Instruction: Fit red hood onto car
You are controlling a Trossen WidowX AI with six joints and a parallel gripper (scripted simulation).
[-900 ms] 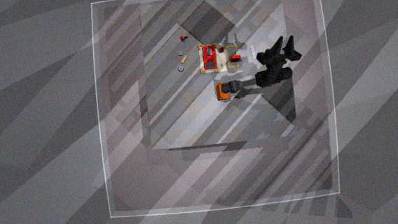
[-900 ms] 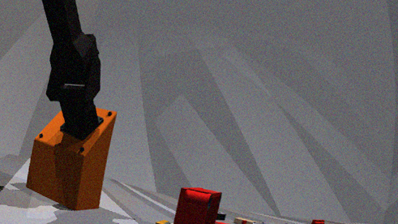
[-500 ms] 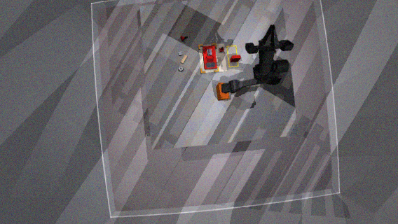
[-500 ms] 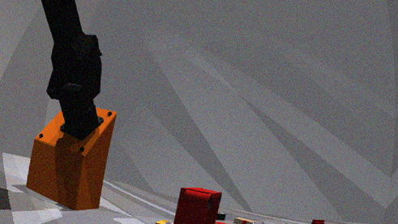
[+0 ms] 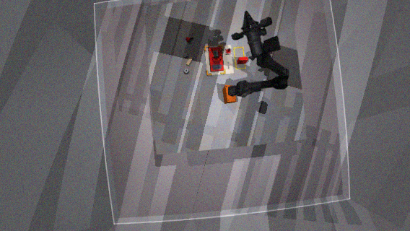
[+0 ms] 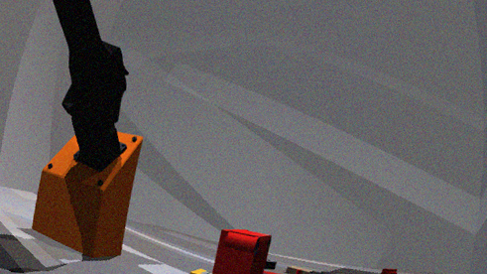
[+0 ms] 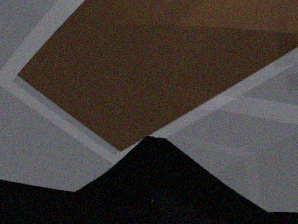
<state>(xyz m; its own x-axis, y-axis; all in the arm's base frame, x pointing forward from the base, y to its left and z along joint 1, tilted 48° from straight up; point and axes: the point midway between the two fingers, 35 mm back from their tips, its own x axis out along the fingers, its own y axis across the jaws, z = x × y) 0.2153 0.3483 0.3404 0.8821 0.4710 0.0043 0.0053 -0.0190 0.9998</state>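
Now: the red hood 56 cm below my gripper tip, 12 cm to the right of it and 4 cm behind it. Also, from my gripper tip: grey part (60 cm below, 35 cm to the left, 3 cm ahead); tan block (60 cm below, 32 cm to the left, 2 cm behind).
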